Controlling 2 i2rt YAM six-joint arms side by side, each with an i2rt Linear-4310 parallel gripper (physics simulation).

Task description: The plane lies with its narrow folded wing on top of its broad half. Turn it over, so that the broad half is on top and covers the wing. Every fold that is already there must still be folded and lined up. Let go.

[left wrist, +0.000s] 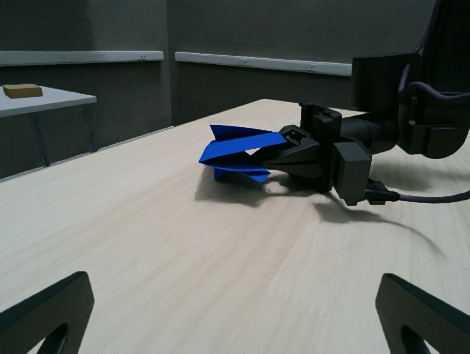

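The blue folded plane (pixel 237 146) is in the middle of the left wrist view, a little above the table, with a shadow below it. Its layers stand apart like fanned flaps, with a gap near the fingers. Which layer is the narrow wing and which the broad half I cannot tell. My right gripper (pixel 247 163) comes in from the right, low over the table, and is shut on the plane; its tips are partly hidden among the layers. My left gripper (pixel 234 286) is open, with one finger at each lower corner, well apart from the plane.
The wooden table (pixel 165 260) runs back to a far corner behind the plane. My right arm (pixel 367 132) and its cable (pixel 435 199) take up the right side. A white side table (pixel 55 100) with a brown block (pixel 22 91) stands beyond the left edge.
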